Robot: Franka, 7 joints.
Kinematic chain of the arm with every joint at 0, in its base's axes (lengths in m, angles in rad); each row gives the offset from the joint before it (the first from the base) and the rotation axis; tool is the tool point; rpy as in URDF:
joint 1: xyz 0 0 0.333 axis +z
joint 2: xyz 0 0 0 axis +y
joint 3: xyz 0 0 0.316 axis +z
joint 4: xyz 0.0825 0 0 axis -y
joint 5: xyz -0.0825 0 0.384 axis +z
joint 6: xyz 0 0 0 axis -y
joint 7: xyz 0.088 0 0 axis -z
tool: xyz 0 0 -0.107 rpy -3.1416 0 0
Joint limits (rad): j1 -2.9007..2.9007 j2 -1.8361..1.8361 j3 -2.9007..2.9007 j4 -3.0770..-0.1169 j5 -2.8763..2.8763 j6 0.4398..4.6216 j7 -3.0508..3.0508
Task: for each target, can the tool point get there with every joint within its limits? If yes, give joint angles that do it. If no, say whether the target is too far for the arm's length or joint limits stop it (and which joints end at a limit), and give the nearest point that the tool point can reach.
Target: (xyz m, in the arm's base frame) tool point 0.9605 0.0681 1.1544
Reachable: no: too far | nearest point 0.6510 0.0462 0.8898 | short by 0.408 m
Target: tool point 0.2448 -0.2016 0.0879
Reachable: yes | joints 0.5659 -1.5165 -2.3201 -2.6602 1.1483 2.2133 1.3961
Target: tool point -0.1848 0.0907 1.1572
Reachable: yes | joints -1.3645 0.1331 -2.4126 -0.5472 1.6294 2.7126 2.5736
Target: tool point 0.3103 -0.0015 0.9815
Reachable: yes | joints -2.1583 -0.3894 0.7266 -0.5566 -1.7915 4.0655 0.3526
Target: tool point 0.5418 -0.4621 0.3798
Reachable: yes | joints -0.1199 1.2632 -0.9279 -1.2080 1.1818 4.0032 -1.6175
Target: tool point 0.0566 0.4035 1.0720
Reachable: yes | joints -1.4864 -0.8873 0.2086 -0.6210 0.8262 2.2383 -0.6293
